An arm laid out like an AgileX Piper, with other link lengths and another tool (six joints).
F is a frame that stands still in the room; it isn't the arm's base.
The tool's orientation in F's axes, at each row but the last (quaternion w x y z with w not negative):
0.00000, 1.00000, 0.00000, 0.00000
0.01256, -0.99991, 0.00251, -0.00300
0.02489, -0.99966, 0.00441, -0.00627
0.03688, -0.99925, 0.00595, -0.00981
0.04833, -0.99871, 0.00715, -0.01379
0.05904, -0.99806, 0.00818, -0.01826
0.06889, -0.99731, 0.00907, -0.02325
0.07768, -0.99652, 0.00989, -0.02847
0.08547, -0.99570, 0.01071, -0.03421
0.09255, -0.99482, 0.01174, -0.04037
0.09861, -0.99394, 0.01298, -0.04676
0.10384, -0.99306, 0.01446, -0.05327
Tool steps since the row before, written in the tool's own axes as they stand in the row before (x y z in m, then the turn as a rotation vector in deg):
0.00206, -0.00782, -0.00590, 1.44, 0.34, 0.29
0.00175, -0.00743, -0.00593, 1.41, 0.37, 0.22
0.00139, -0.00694, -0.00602, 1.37, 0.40, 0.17
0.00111, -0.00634, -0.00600, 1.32, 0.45, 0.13
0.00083, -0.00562, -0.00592, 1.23, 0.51, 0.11
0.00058, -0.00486, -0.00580, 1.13, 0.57, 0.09
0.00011, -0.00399, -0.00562, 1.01, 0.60, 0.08
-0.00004, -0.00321, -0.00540, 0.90, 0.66, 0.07
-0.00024, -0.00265, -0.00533, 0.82, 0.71, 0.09
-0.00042, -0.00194, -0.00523, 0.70, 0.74, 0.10
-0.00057, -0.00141, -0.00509, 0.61, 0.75, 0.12
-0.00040, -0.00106, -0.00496, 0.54, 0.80, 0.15
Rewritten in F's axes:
0.00206, 0.00782, 0.00590, 1.44, -0.34, -0.29
0.00175, 0.00727, 0.00613, 1.41, -0.37, -0.22
0.00137, 0.00662, 0.00637, 1.37, -0.40, -0.17
0.00106, 0.00587, 0.00647, 1.32, -0.46, -0.14
0.00074, 0.00501, 0.00646, 1.23, -0.52, -0.13
0.00043, 0.00413, 0.00635, 1.12, -0.58, -0.12
-0.00010, 0.00318, 0.00612, 1.00, -0.60, -0.12
-0.00031, 0.00234, 0.00582, 0.89, -0.66, -0.12
-0.00057, 0.00171, 0.00568, 0.81, -0.71, -0.16
-0.00082, 0.00096, 0.00545, 0.69, -0.73, -0.18
-0.00103, 0.00041, 0.00520, 0.61, -0.73, -0.21
-0.00092, 0.00004, 0.00500, 0.54, -0.77, -0.26

